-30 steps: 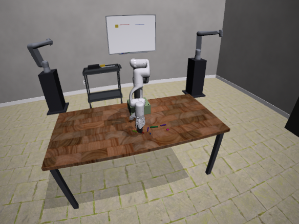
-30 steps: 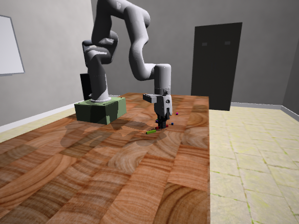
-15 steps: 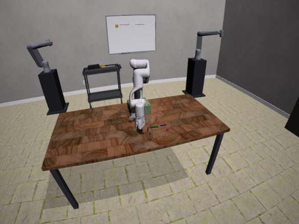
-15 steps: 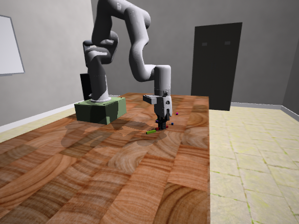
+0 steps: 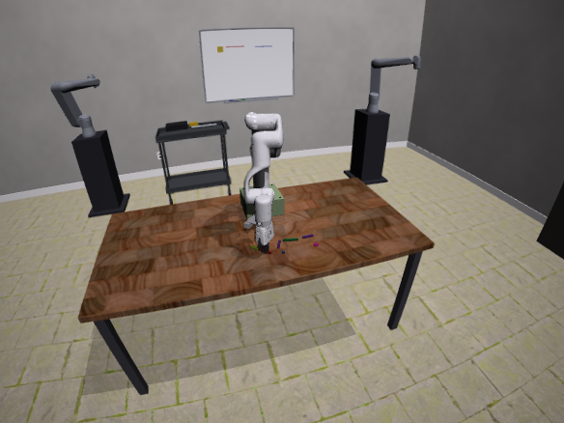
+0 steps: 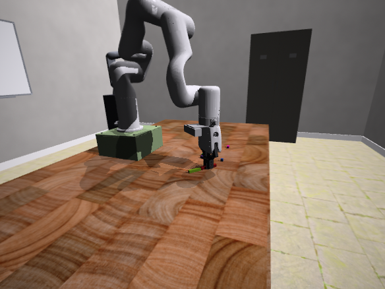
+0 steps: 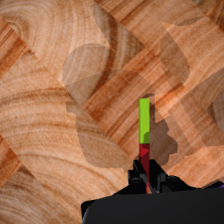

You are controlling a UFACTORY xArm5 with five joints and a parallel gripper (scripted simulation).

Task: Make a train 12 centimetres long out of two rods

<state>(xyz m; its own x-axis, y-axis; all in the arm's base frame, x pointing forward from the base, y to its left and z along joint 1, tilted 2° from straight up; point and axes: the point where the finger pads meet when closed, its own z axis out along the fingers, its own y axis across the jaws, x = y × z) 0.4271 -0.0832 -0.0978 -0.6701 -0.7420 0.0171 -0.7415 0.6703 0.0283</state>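
My gripper is now 2 cm above the red rod. Also, from my hand: green rod (6 cm behind, 15 cm to the left, 2 cm below); then small blue rod (3 cm ahead, 9 cm to the left, 2 cm below); then lime rod (4 cm behind, 5 cm to the right, 2 cm below).
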